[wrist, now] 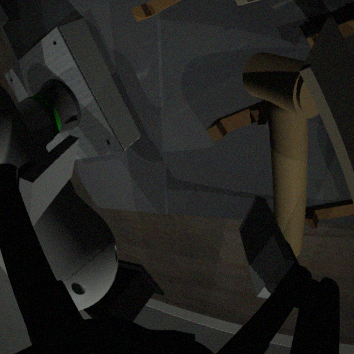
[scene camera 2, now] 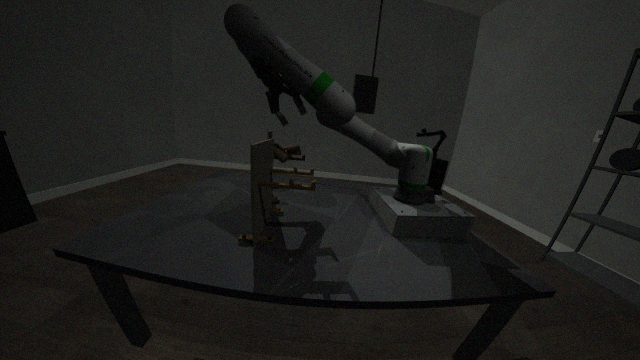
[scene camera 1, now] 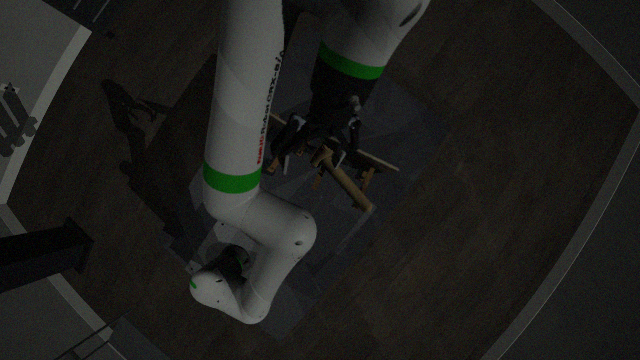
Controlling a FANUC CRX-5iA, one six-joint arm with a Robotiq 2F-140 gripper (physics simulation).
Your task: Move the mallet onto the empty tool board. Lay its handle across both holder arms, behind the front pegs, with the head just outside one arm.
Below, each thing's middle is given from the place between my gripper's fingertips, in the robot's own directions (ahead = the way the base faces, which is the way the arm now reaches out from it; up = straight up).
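There is the mallet (scene camera 1: 322, 155), and my gripper is 150 mm above it. My gripper is also 100 mm to the left of the mallet and 30 mm short of it.
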